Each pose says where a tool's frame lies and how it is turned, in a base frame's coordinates. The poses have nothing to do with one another.
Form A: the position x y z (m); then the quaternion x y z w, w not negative.
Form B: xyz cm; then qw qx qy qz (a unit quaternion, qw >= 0). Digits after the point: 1 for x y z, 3 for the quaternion.
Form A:
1: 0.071, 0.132, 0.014, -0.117, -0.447, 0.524, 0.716
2: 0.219, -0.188, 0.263, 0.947, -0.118, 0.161, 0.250
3: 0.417, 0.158, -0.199, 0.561, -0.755, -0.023, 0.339
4: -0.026, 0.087, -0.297, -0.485, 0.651, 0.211, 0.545
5: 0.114, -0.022, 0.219, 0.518, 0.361, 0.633, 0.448
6: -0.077, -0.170, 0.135, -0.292, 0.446, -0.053, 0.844
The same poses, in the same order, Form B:
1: 7.1, 13.2, 1.4, 0.716, -0.117, -0.447, 0.524
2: 21.9, -18.8, 26.3, 0.250, 0.947, -0.118, 0.161
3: 41.7, 15.8, -19.9, 0.339, 0.561, -0.755, -0.023
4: -2.6, 8.7, -29.7, 0.545, -0.485, 0.651, 0.211
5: 11.4, -2.2, 21.9, 0.448, 0.518, 0.361, 0.633
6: -7.7, -17.0, 13.5, 0.844, -0.292, 0.446, -0.053
